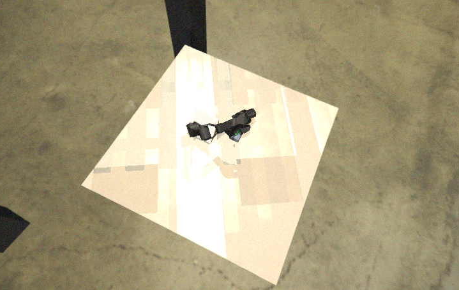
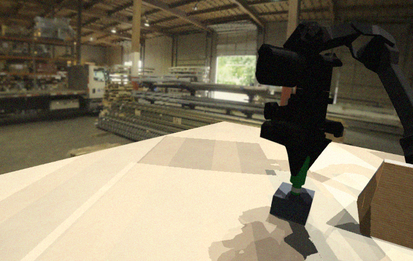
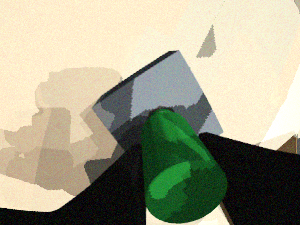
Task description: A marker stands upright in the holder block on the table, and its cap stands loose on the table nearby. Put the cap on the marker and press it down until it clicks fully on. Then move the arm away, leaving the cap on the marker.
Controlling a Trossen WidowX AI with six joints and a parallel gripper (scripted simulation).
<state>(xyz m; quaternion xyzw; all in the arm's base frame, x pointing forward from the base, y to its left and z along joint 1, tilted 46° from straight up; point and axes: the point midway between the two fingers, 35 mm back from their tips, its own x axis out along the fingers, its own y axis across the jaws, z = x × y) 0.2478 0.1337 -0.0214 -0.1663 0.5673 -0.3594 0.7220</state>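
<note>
The green cap lies 1 cm above my gripper tip. Round my gripper tip: grey holder block 6 cm below.
</note>
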